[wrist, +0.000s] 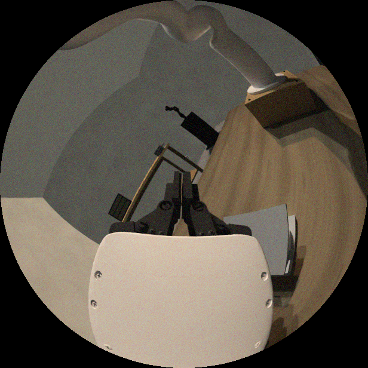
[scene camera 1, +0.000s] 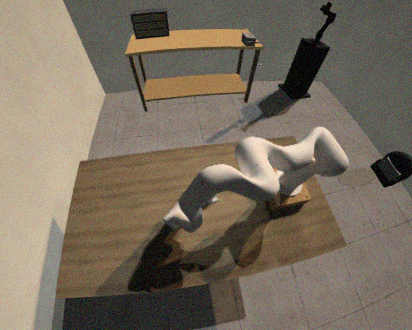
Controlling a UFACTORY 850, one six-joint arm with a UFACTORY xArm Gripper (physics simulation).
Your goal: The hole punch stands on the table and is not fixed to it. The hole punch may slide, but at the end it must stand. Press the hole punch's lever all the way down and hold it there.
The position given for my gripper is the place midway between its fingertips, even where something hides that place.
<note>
In view: my gripper (wrist: 181, 182) and a hole punch (wrist: 291, 219).
</note>
